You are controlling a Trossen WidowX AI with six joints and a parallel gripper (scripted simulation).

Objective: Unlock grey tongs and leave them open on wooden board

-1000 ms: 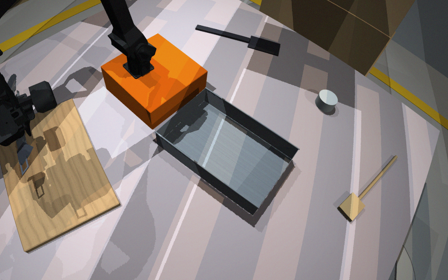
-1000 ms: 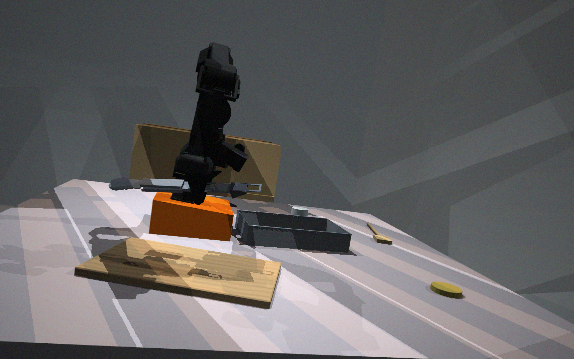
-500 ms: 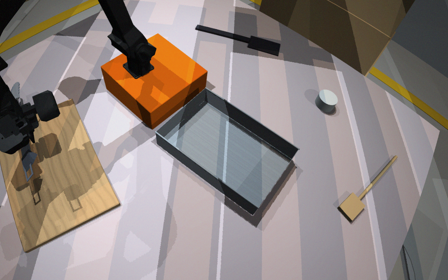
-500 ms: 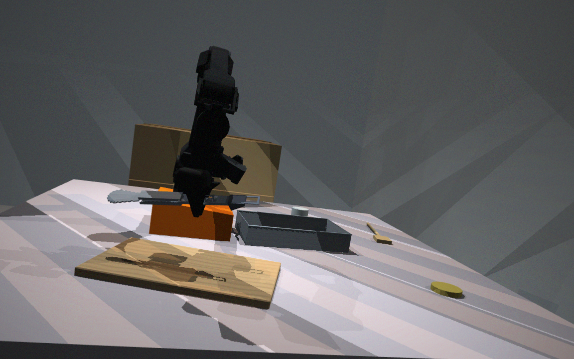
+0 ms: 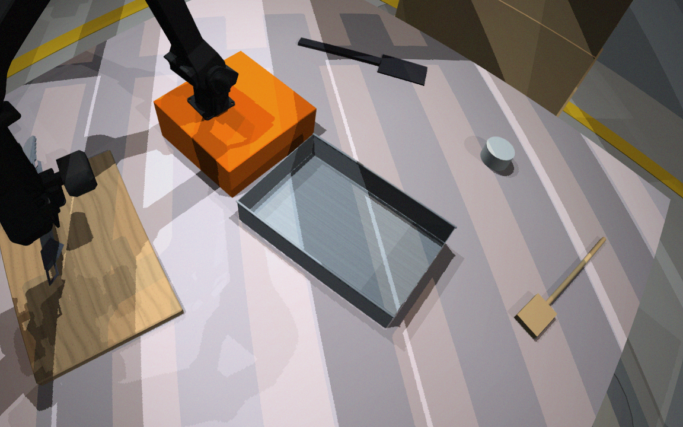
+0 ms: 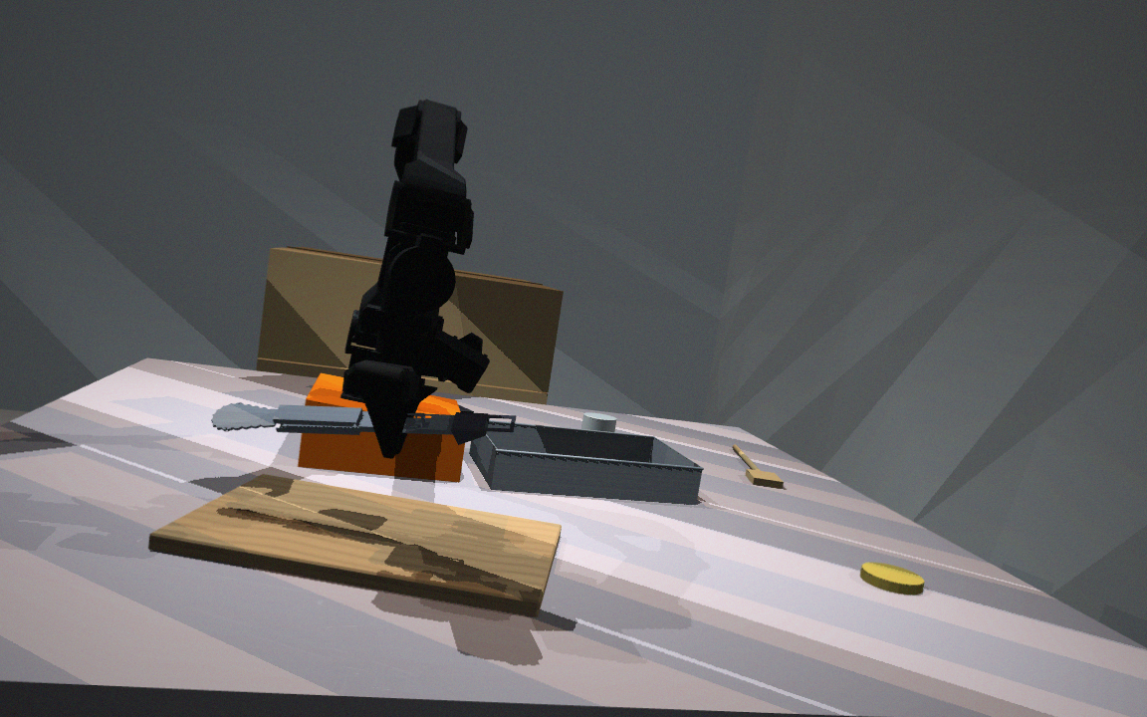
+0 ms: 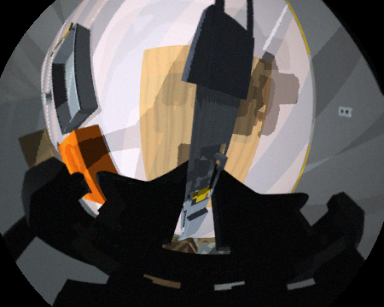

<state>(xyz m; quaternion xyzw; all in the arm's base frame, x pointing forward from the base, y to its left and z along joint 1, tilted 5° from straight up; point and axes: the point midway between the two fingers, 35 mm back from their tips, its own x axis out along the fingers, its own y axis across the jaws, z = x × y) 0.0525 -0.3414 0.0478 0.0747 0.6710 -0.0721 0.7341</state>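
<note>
Now: gripper tip 10 mm to the right of the wooden board and 90 mm above it. From my gripper tip the other things lie so: dark spatula: 20 mm behind, 770 mm to the left, 90 mm below; roasting tin: 260 mm ahead, 370 mm to the left, 70 mm below; yellow disc: 590 mm ahead, 40 mm to the left, 80 mm below.
</note>
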